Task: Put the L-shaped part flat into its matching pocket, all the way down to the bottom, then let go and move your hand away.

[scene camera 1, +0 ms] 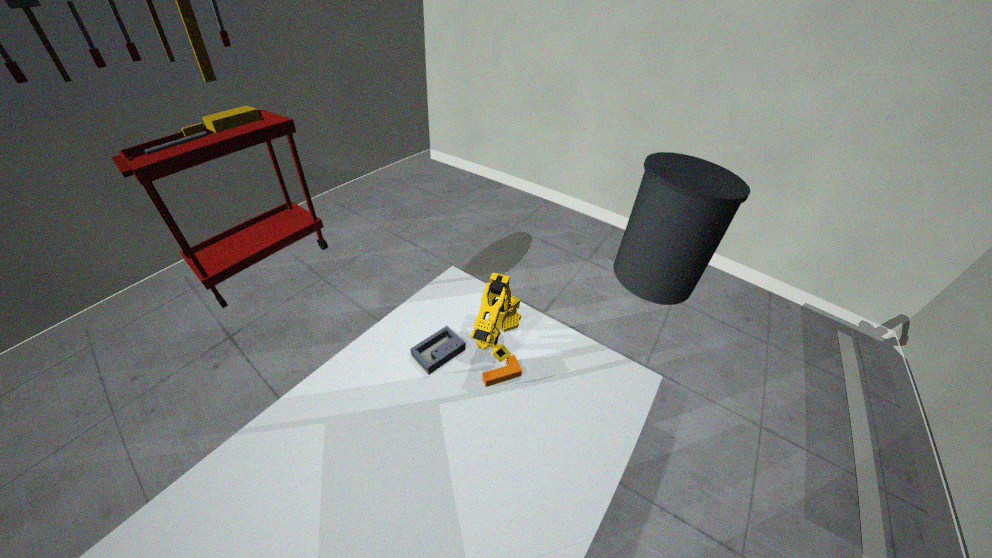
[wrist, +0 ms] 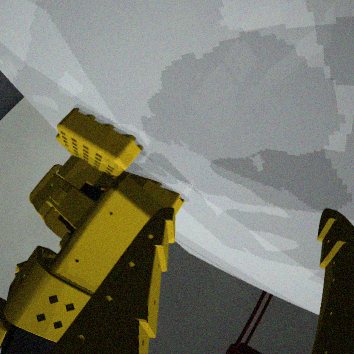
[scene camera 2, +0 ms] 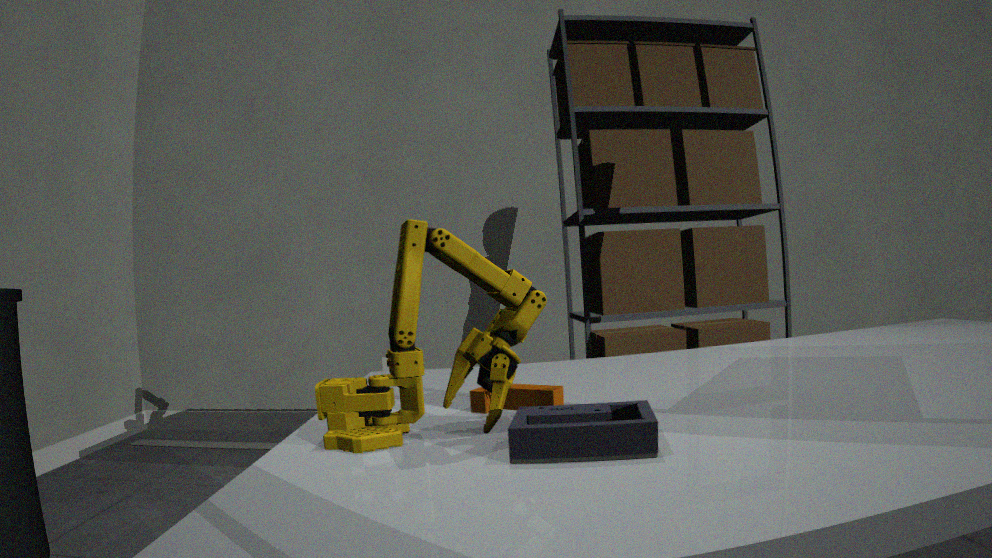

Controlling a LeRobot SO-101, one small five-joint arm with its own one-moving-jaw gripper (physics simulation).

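Where they show: end effector, tool point: (wrist: 174, 220) (scene camera 2: 448, 405); arm's base, origin of the base link: (scene camera 1: 500, 323) (wrist: 139, 166) (scene camera 2: 384, 438).
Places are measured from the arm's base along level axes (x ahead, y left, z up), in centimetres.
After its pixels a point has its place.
Note:
The orange L-shaped part (scene camera 1: 502, 375) @[x 18.0, y 13.1, z 3.0 cm] (scene camera 2: 534, 396) @[x 18.4, y 9.6, z 2.1 cm] lies flat on the white table, outside the tray. The dark grey tray with the pocket (scene camera 1: 447, 358) @[x 22.5, y -3.5, z 1.9 cm] (scene camera 2: 582, 442) @[x 20.8, y -12.4, z 2.0 cm] stands apart from it; a raised block shows inside the tray. My gripper (scene camera 2: 468, 416) @[x 7.6, y 2.8, z 3.1 cm] (wrist: 250, 212) is open and empty, jaws pointing down, low over the table. In scene camera 2 it is in front of the part and left of the tray, and one jaw overlaps the part in the picture. In scene camera 1 the jaws are too small to read. Neither part nor tray shows in the wrist view.
The white table (scene camera 1: 381, 478) @[x 58.0, y 6.2, z 0.0 cm] (scene camera 2: 416, 499) @[x 6.0, y -18.9, z 0.0 cm] carries the arm's base (scene camera 2: 362, 438) @[x -1.3, y -5.4, z 1.6 cm]. A red cart (scene camera 1: 221, 151) and a dark bin (scene camera 1: 672, 235) (scene camera 2: 17, 430) stand beyond the table. A shelf rack (scene camera 2: 659, 31) with cardboard boxes stands in the background.

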